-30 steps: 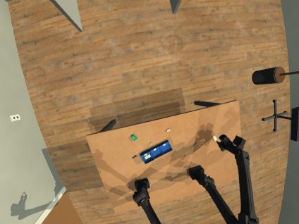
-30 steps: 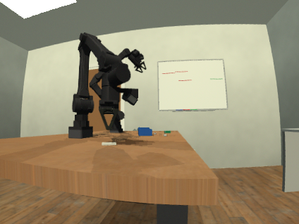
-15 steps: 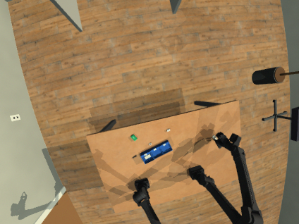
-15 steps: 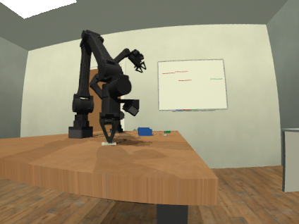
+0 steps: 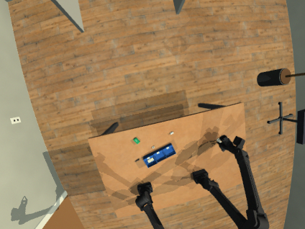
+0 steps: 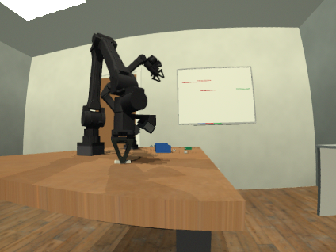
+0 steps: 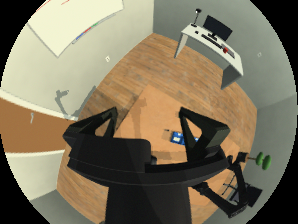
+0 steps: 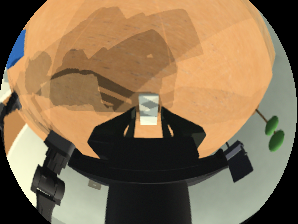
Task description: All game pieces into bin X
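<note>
Right now my right hand is 2 cm past the cream piece and 60 cm to the right of it. The rest, counted from my right hand: thin dark object 71 cm to the left; then blue bin 1 cm ahead, 53 cm to the left, 1 cm above; then green piece 16 cm ahead, 68 cm to the left.
</note>
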